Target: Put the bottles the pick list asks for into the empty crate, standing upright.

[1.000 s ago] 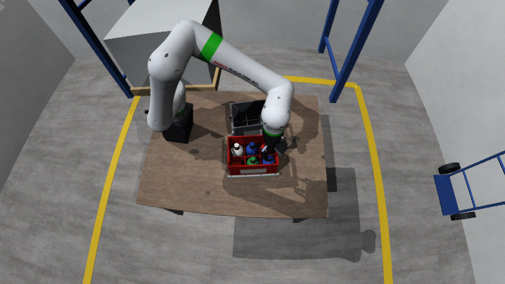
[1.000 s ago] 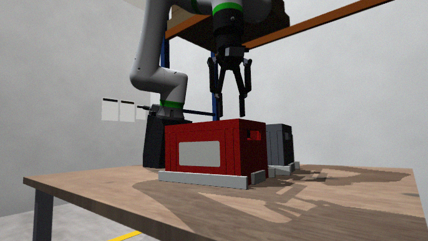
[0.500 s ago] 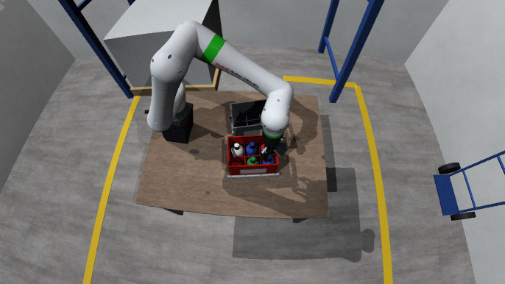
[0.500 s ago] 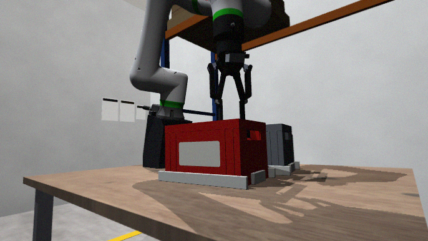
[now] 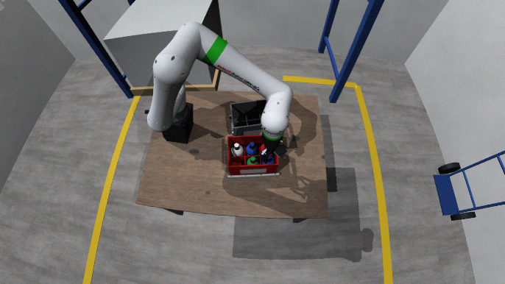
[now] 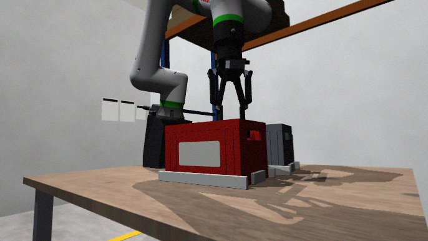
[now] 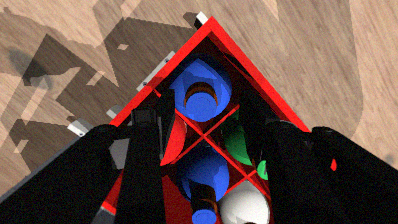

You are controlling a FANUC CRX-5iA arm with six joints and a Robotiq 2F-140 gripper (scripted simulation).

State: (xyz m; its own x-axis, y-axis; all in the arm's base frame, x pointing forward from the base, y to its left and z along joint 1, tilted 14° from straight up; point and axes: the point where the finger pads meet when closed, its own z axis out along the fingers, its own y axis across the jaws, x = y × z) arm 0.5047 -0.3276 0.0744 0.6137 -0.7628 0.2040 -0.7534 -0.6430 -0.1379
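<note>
My hand is 100 mm above the blue bottle. The rest, counted from my hand: red crate (80 mm behind, 50 mm to the left, 100 mm below); then red bottle (10 mm ahead, 90 mm to the left, 100 mm below); then green bottle (90 mm behind, 10 mm to the left, 100 mm below).
</note>
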